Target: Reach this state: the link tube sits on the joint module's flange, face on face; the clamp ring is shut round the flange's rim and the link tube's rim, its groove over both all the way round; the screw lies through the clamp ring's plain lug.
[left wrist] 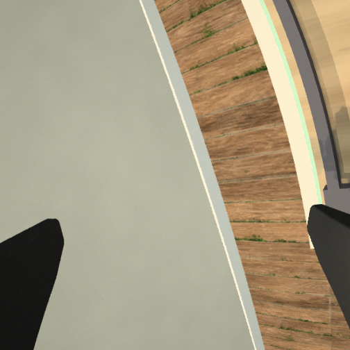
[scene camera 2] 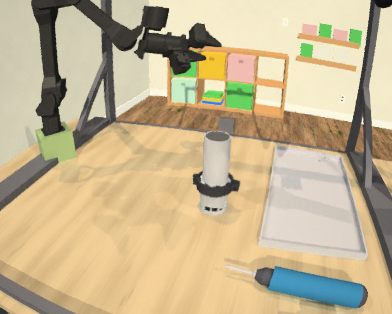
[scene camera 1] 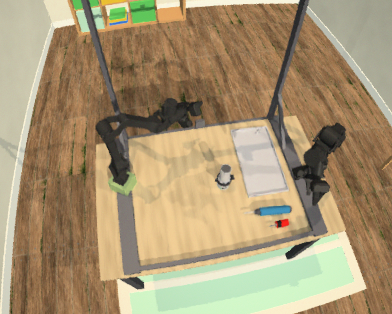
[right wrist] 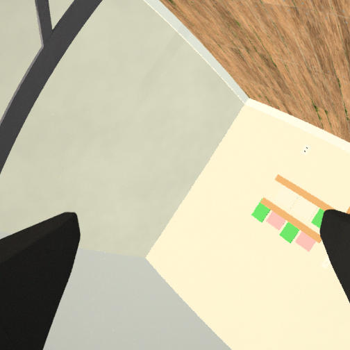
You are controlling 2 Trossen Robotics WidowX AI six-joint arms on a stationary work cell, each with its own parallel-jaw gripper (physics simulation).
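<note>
The grey link tube stands upright above the short light joint module. The black clamp ring is round them where they meet, with a lug on each side. The flange faces and groove are hidden, and I cannot tell whether the ring is fully shut or a screw is in its lug. My right gripper is open and empty, high beyond the table's far edge. My left gripper is open and empty, by the right side of the table in scene camera 1.
A shallow grey tray lies right of the tube, with something small and pale near its far end. A blue driver lies nearer the front, beside a small red tool. Dark frame posts stand at the table's sides.
</note>
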